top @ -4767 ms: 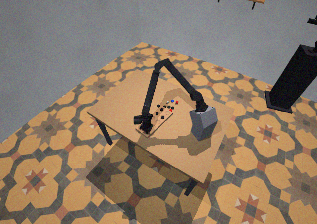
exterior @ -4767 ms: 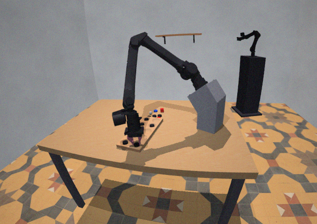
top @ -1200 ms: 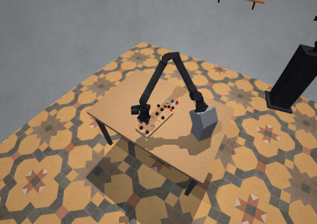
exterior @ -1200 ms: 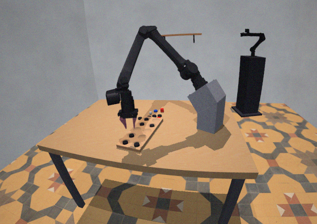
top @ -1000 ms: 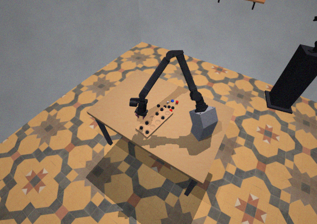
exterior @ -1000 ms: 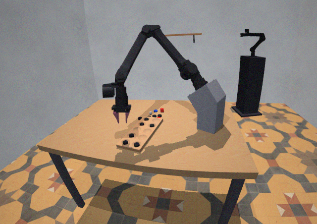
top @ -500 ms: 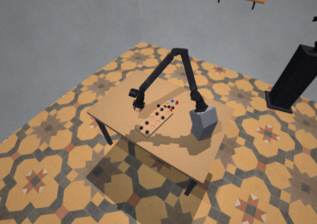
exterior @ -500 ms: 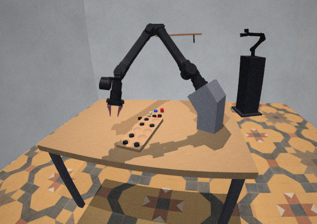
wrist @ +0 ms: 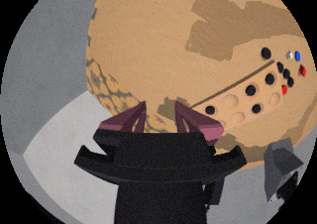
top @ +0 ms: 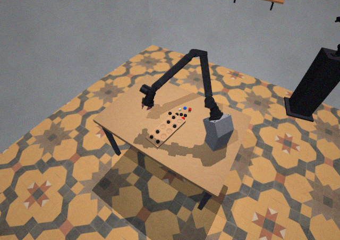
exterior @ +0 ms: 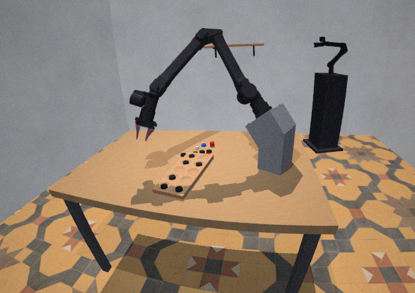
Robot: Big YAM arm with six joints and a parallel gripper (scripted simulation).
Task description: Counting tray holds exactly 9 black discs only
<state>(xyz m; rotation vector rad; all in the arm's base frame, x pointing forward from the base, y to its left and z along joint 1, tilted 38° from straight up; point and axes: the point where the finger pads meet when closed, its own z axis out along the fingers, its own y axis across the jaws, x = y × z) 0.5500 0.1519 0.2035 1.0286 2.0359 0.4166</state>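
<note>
My gripper is now 310 mm past the red disc, 160 mm to the left of it and 190 mm above it. From my hand the other things lie so: wooden counting tray: 200 mm behind, 20 mm to the left, 190 mm below; then small white piece: 240 mm behind, 260 mm to the right, 190 mm below; then blue disc: 280 mm behind, 300 mm to the right, 190 mm below.
</note>
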